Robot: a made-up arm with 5 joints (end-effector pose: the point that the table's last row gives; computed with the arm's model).
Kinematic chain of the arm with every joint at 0, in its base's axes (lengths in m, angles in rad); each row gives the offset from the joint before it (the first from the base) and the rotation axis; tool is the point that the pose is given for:
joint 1: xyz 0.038 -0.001 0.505 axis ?
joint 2: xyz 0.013 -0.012 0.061 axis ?
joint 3: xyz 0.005 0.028 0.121 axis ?
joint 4: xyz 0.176 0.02 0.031 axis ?
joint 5: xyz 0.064 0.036 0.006 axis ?
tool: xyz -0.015 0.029 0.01
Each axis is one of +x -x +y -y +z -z.
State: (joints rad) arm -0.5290 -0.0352 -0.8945 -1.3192 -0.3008
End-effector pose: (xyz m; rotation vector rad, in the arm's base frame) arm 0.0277 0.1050 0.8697 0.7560 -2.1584 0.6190
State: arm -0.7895 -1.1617 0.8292 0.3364 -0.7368
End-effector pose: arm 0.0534 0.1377 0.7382 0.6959 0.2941 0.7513
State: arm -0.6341 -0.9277 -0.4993 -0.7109 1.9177
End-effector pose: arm -0.0783 0.0022 0.8758 -0.5282 -1.4629 -1.4493
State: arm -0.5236 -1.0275 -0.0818 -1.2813 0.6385
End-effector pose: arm -0.0741 0.0512 0.8400 0.2955 -2.2215 -0.4828
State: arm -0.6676 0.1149 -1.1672 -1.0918 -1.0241
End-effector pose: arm 0.0171 0.0826 0.8755 1.2838 -1.7575 1.4765
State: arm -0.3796 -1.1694 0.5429 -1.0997 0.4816
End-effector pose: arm 0.0177 0.1011 0.7944 -0.0295 -1.7099 -0.1335
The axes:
joint 1: -z
joint 2: +y
joint 3: +y
joint 4: +y
joint 5: -x

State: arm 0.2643 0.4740 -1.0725 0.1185 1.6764
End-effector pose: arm 0.3049 0.0085 0.7976 -1.6937 -0.1435 -0.5995
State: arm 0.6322 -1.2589 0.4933 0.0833 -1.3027
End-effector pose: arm 0.0953 0.0438 0.8115 0.9964 -0.9319 -0.0870
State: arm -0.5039 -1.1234 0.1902 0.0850 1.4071
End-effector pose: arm 0.0260 0.0913 0.8056 -1.0812 -0.9893 -0.1855
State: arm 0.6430 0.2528 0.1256 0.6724 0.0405
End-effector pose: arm 0.3071 -0.0759 0.6105 0.3016 1.0234 -0.5607
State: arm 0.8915 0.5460 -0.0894 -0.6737 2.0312
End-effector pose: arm 0.2825 -0.1954 0.6037 -1.9605 0.7791 -0.7698
